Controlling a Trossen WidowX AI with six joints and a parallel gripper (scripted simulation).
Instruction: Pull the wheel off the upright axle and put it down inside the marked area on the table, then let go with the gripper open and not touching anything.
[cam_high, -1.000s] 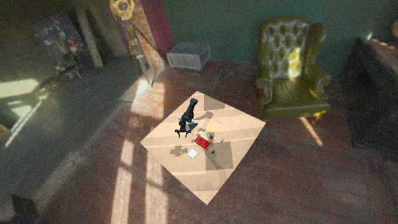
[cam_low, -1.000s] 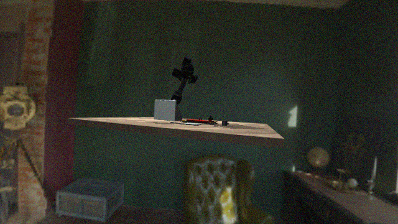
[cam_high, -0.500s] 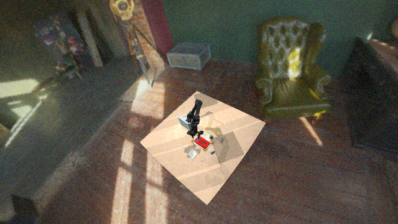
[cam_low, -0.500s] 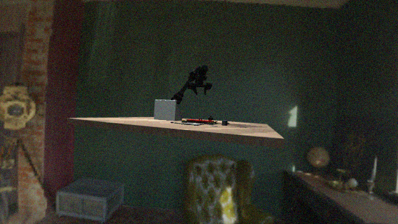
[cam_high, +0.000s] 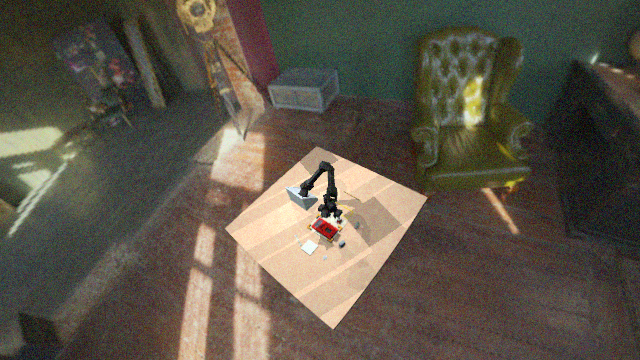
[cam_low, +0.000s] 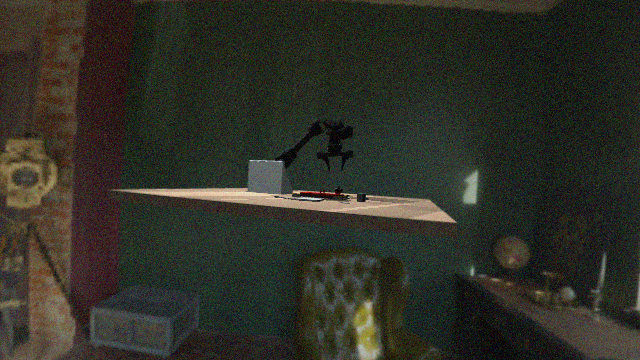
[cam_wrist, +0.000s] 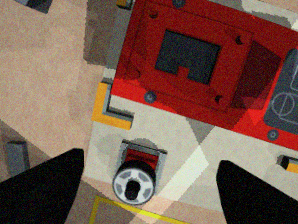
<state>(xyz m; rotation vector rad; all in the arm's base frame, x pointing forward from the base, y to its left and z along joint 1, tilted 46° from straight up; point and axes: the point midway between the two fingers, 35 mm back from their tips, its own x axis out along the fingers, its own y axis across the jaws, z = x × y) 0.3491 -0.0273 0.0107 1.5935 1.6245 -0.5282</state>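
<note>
The wheel is 100 mm below my gripper tip and 70 mm to the left of it. From my gripper tip the other things lie so: grey plate 130 mm below, 50 mm behind, 30 mm to the right; white square tile 260 mm to the right, 140 mm below, 20 mm behind; grey spoked hub 110 mm below, 70 mm to the left.
</note>
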